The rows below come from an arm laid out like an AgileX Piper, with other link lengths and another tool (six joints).
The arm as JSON. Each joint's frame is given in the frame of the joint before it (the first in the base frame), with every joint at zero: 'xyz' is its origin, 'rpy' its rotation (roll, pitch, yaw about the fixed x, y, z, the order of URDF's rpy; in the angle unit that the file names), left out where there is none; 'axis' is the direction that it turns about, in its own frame. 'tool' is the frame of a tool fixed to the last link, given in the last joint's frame.
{
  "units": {
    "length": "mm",
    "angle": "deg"
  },
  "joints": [
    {
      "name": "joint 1",
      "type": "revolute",
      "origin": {
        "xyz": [
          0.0,
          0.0,
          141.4
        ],
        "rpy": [
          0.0,
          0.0,
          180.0
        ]
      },
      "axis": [
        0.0,
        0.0,
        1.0
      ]
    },
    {
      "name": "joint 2",
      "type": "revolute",
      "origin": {
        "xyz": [
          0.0,
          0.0,
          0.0
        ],
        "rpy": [
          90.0,
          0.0,
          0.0
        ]
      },
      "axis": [
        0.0,
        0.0,
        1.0
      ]
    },
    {
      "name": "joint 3",
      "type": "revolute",
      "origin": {
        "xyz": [
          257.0,
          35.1,
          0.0
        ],
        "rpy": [
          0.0,
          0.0,
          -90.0
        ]
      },
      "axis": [
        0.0,
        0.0,
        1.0
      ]
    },
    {
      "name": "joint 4",
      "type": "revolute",
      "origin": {
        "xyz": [
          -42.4,
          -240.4,
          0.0
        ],
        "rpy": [
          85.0,
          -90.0,
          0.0
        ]
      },
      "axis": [
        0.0,
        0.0,
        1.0
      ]
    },
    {
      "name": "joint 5",
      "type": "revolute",
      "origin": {
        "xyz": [
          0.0,
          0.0,
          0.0
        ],
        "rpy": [
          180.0,
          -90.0,
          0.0
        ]
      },
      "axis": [
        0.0,
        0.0,
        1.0
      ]
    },
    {
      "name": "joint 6",
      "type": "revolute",
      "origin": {
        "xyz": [
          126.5,
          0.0,
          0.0
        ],
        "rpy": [
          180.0,
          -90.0,
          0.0
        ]
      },
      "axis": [
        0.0,
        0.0,
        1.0
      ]
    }
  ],
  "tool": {
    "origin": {
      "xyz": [
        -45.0,
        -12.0,
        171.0
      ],
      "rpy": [
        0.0,
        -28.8,
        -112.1
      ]
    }
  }
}
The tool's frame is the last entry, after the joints.
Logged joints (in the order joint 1, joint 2, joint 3, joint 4, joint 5, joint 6), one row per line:
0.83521, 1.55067, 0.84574, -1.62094, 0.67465, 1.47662
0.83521, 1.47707, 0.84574, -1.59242, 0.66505, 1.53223
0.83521, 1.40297, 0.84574, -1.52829, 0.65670, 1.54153
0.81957, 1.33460, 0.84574, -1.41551, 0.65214, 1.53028
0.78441, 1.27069, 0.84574, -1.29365, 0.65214, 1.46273
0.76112, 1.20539, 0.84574, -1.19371, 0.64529, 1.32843
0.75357, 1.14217, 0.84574, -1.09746, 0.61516, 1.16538
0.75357, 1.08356, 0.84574, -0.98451, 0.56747, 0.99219
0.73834, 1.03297, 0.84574, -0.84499, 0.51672, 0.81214
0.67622, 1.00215, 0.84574, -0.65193, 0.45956, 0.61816
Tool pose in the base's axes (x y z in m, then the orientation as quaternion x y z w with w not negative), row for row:
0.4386, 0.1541, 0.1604, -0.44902, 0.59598, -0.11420, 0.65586
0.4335, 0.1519, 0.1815, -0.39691, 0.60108, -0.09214, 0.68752
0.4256, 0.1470, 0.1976, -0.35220, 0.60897, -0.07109, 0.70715
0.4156, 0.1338, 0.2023, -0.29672, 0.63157, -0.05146, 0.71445
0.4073, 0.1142, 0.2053, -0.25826, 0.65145, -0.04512, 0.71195
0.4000, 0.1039, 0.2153, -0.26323, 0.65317, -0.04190, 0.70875
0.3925, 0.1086, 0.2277, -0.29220, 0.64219, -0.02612, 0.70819
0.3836, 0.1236, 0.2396, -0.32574, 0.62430, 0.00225, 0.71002
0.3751, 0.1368, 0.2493, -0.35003, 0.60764, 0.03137, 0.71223
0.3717, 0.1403, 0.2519, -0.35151, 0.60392, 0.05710, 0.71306
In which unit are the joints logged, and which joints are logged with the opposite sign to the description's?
The joints are logged in radians. Opposite sign: joint 3.
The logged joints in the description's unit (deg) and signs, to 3 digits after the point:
47.854, 88.847, -48.457, -92.873, 38.655, 84.604
47.854, 84.630, -48.457, -91.239, 38.105, 87.790
47.854, 80.384, -48.457, -87.565, 37.626, 88.323
46.958, 76.467, -48.457, -81.103, 37.365, 87.679
44.943, 72.805, -48.457, -74.121, 37.365, 83.808
43.609, 69.064, -48.457, -68.395, 36.972, 76.113
43.176, 65.442, -48.457, -62.880, 35.246, 66.771
43.176, 62.083, -48.457, -56.408, 32.514, 56.848
42.304, 59.185, -48.457, -48.414, 29.606, 46.532
38.745, 57.419, -48.457, -37.353, 26.331, 35.418

